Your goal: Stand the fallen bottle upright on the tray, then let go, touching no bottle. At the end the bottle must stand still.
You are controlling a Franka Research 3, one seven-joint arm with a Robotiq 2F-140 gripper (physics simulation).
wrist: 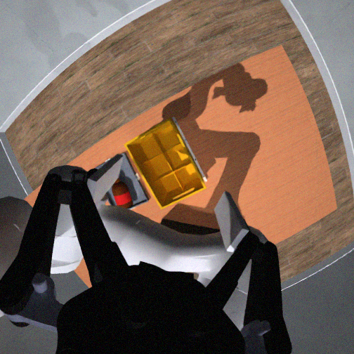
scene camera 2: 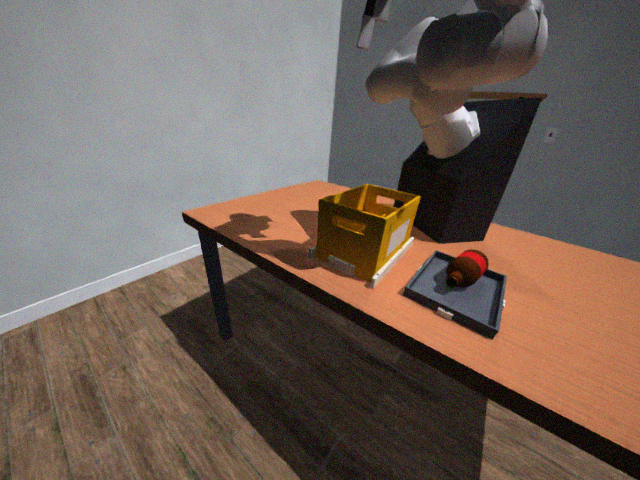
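Observation:
The fallen bottle (scene camera 2: 467, 267) (wrist: 121, 195), brown with a red band, lies on its side in the dark grey tray (scene camera 2: 480, 303) (wrist: 134, 175). In the scene view its neck points toward the table's front edge. My gripper (wrist: 171, 184) is open, with nothing between its widely spread fingers. It is high above the table, well away from the bottle. In the scene view, part of a finger shows at the top edge. In the wrist view the left finger and the arm cover part of the tray.
A yellow crate (scene camera 2: 343, 245) (wrist: 144, 176) with inner compartments stands beside the tray on the orange table (scene camera 2: 568, 310) (wrist: 290, 150). A tall black pedestal (scene camera 2: 431, 196) stands behind the crate and tray. My white arm (scene camera 2: 465, 51) (wrist: 150, 240) reaches above them.

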